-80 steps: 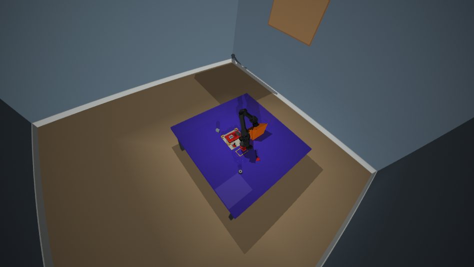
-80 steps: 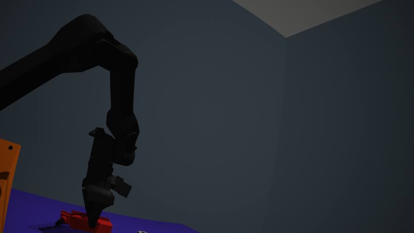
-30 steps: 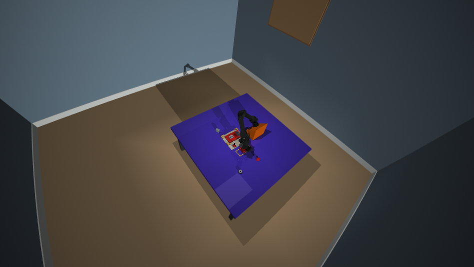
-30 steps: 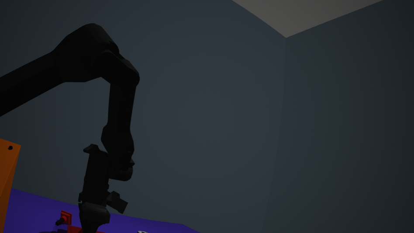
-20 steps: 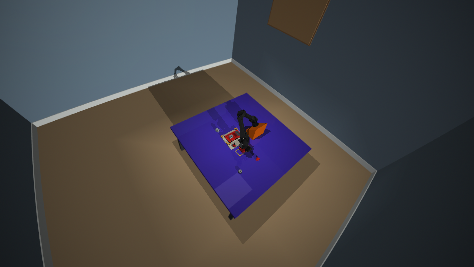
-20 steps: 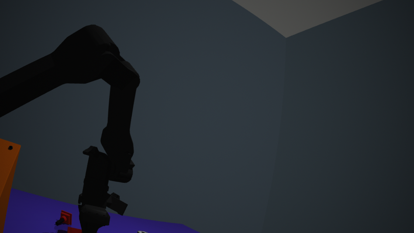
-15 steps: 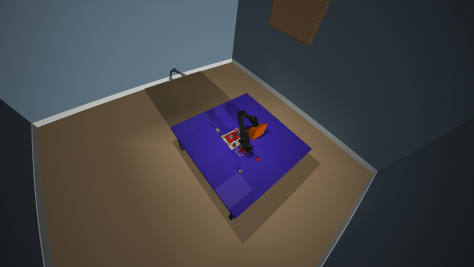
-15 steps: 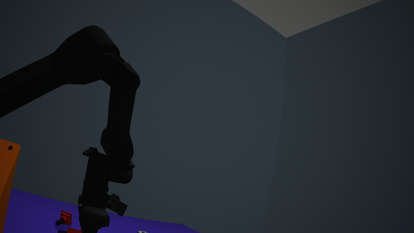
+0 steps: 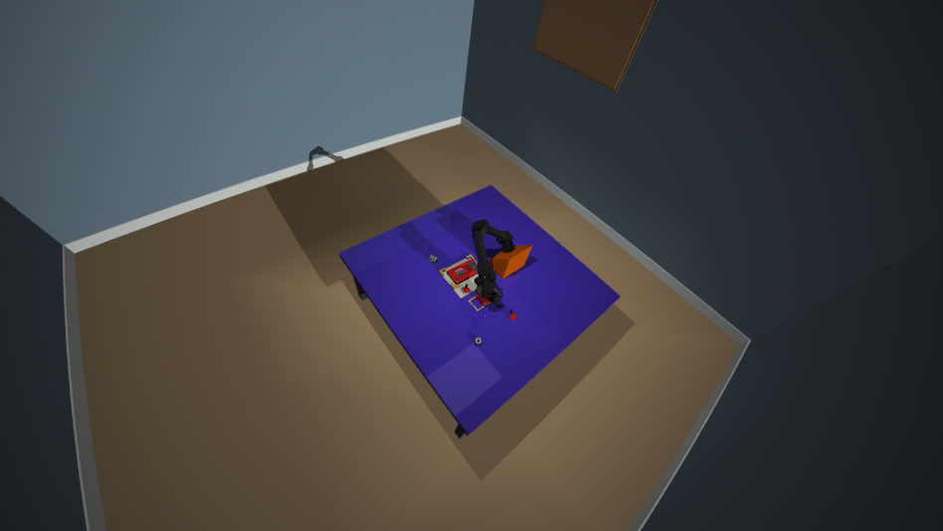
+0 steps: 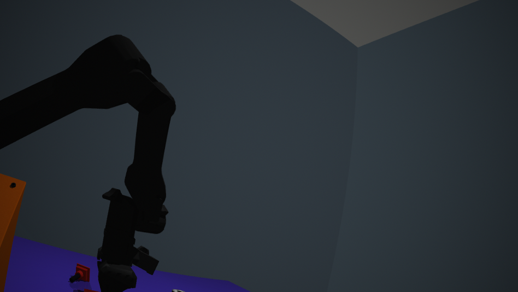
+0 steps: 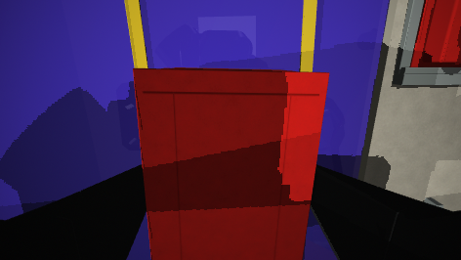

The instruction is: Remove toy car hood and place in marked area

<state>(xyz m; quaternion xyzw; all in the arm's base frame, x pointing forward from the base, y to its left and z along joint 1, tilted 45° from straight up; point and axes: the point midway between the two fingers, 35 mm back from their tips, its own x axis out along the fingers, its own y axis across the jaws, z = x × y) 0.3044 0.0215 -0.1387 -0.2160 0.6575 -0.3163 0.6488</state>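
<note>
Right now my gripper tip is 1 cm below the red hood. From my gripper tip the other things lie so: wheel: 23 cm ahead, 18 cm to the left, 1 cm below.
</note>
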